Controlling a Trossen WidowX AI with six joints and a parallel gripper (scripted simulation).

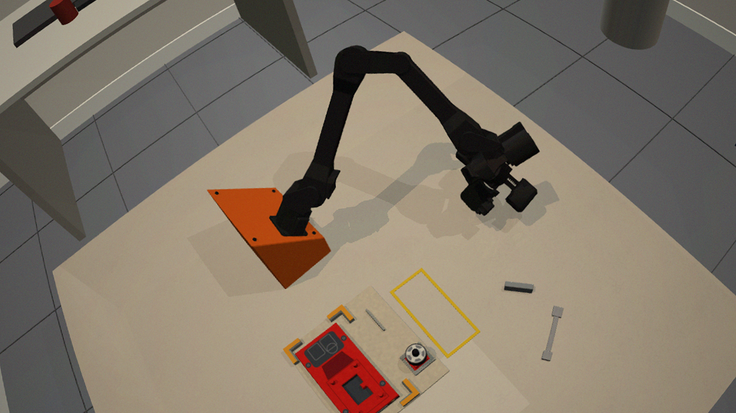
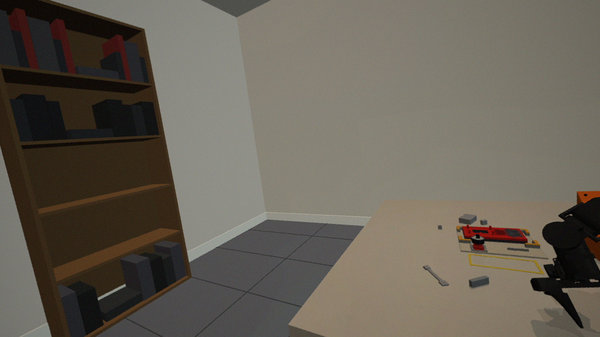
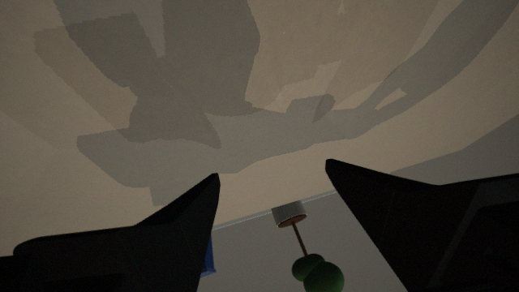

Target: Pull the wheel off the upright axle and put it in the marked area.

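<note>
My gripper tip is now 40 cm to the left of the wheel and 19 cm short of it. Round my gripper tip: axle (40 cm to the right, 18 cm ahead).
</note>
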